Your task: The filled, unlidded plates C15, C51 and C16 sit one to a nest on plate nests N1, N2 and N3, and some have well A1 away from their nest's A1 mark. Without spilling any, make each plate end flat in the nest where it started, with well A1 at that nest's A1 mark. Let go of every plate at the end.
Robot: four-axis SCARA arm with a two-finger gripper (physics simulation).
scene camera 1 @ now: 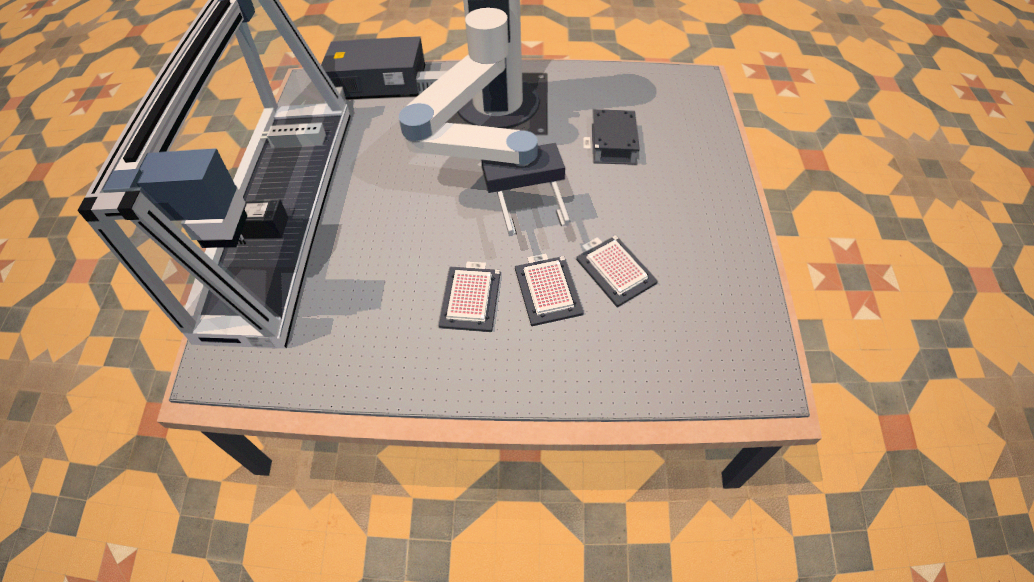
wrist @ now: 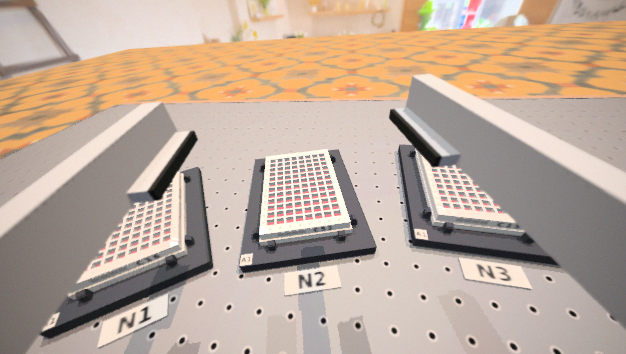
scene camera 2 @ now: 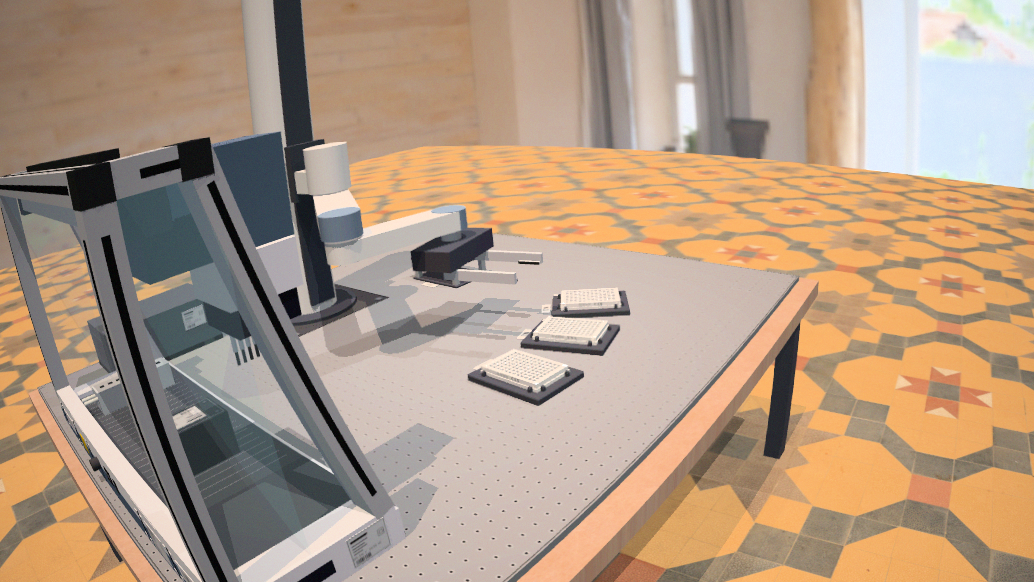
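Observation:
You'd see my gripper in scene camera 1, and it's there in the wrist view as well. I can also see a nest N1, a nest N2 and a nest N3.

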